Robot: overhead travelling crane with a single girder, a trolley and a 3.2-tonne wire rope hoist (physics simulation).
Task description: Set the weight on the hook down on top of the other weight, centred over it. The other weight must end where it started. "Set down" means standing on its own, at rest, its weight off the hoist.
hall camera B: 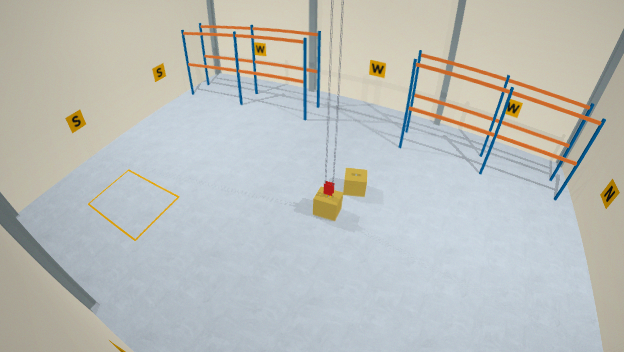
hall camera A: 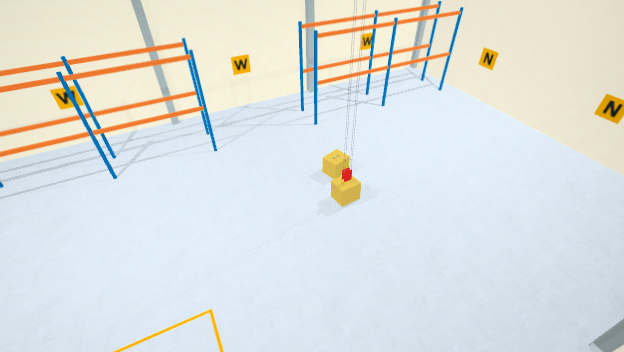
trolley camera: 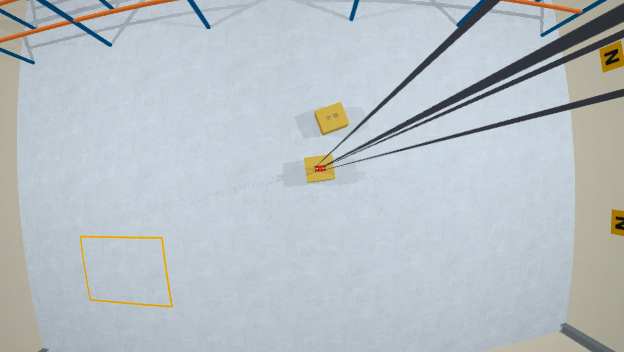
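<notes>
The red hook block (hall camera A: 347,174) (hall camera B: 328,188) (trolley camera: 320,169) is my gripper, and it is shut on a yellow block-shaped weight (hall camera A: 345,194) (hall camera B: 327,206) (trolley camera: 326,175). This weight is upright and low over the floor; the size of any gap beneath it is hard to tell. The other yellow weight (hall camera A: 334,166) (hall camera B: 355,185) (trolley camera: 327,125) stands on the floor, apart from the held one and turned a little against it. In the trolley camera it lies above and slightly right of the held weight. The hook itself is hidden by the block.
Blue and orange racks (hall camera A: 316,100) (hall camera B: 305,100) stand along the W wall, beyond both weights. A yellow outlined rectangle (hall camera A: 162,331) (hall camera B: 112,187) (trolley camera: 121,237) is marked on the floor, at lower left in the trolley camera. Ropes cross the upper right of that view.
</notes>
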